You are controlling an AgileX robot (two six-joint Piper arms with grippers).
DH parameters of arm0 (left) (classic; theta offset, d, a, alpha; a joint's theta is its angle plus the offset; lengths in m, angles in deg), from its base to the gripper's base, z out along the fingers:
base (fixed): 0 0 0 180
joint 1: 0 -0.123 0 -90
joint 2: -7.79 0 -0.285 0
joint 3: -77.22 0 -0.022 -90
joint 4: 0 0.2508 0 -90
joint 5: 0 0 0.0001 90
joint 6: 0 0.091 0 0
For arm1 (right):
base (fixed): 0 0 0 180
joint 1: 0 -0.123 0 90
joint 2: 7.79 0 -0.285 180
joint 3: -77.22 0 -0.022 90
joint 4: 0 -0.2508 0 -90
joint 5: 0 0 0.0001 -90
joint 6: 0 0.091 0 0
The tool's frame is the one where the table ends.
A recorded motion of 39 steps. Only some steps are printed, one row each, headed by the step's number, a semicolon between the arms.
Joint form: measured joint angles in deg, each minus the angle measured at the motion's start. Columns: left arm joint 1, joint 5, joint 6, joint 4, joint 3, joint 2; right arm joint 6, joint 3, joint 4, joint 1, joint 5, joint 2.
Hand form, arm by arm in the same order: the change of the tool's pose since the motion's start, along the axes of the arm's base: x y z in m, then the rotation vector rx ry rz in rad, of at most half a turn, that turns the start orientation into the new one. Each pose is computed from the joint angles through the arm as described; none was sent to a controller.
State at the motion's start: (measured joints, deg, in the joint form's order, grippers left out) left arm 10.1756 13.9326 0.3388 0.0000 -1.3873 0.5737; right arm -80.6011 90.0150 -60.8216 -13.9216 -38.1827 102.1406
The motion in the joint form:
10: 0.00 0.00 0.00 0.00 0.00 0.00; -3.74 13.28 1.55 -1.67 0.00 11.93
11: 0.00 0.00 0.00 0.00 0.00 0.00; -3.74 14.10 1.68 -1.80 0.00 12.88
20: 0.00 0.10 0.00 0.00 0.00 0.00; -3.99 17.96 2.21 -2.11 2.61 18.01
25: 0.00 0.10 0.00 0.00 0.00 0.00; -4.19 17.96 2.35 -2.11 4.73 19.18
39: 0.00 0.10 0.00 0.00 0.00 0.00; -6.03 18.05 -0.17 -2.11 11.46 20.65
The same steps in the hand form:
10: 0.0000 0.0000 0.0000 0.0000 0.0000 0.0000; 0.0479 0.0252 -0.0197 -0.0582 -0.0759 0.0580
11: 0.0000 0.0000 0.0000 0.0000 0.0000 0.0000; 0.0512 0.0272 -0.0230 -0.0609 -0.0743 0.0606
20: 0.0000 0.0000 -0.0002 0.0003 0.0017 0.0000; 0.0727 0.0328 -0.0439 -0.0775 -0.0810 0.0304
25: 0.0000 0.0000 -0.0002 0.0003 0.0017 0.0000; 0.0788 0.0320 -0.0530 -0.0876 -0.0828 0.0012
39: 0.0000 0.0000 -0.0002 0.0003 0.0017 0.0000; 0.0910 0.0283 -0.0601 -0.0768 -0.1254 -0.0961

